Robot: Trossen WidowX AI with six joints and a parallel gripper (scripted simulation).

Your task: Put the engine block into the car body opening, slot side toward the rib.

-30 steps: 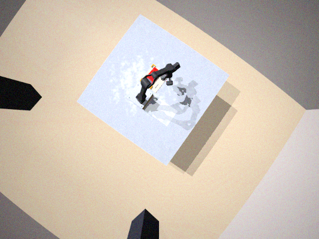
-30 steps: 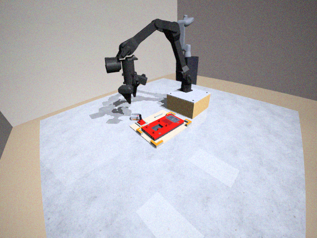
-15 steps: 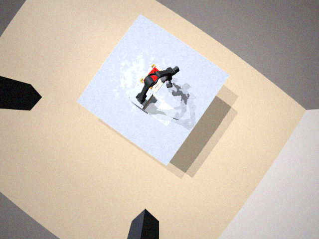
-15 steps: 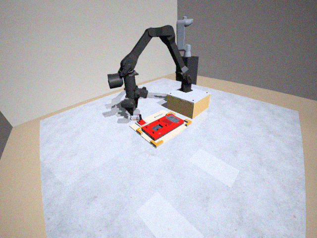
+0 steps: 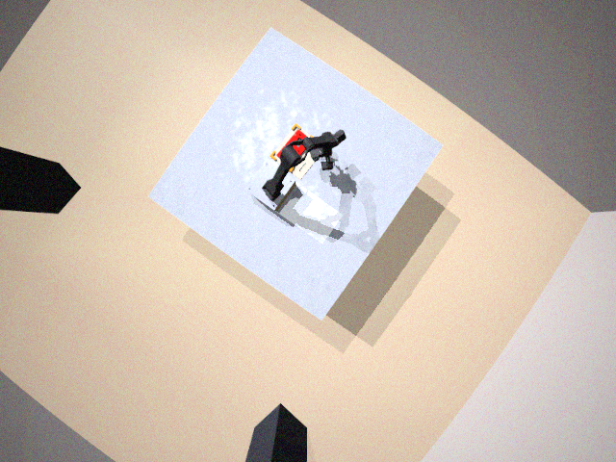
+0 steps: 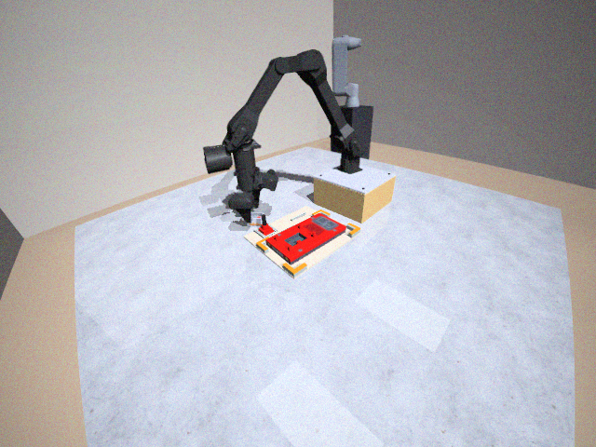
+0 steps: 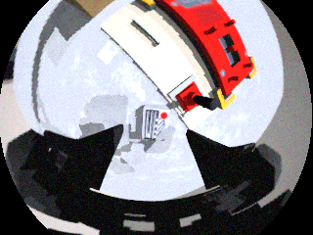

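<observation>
The grey engine block lies 2 cm below my gripper tip and 1 cm behind it.
</observation>
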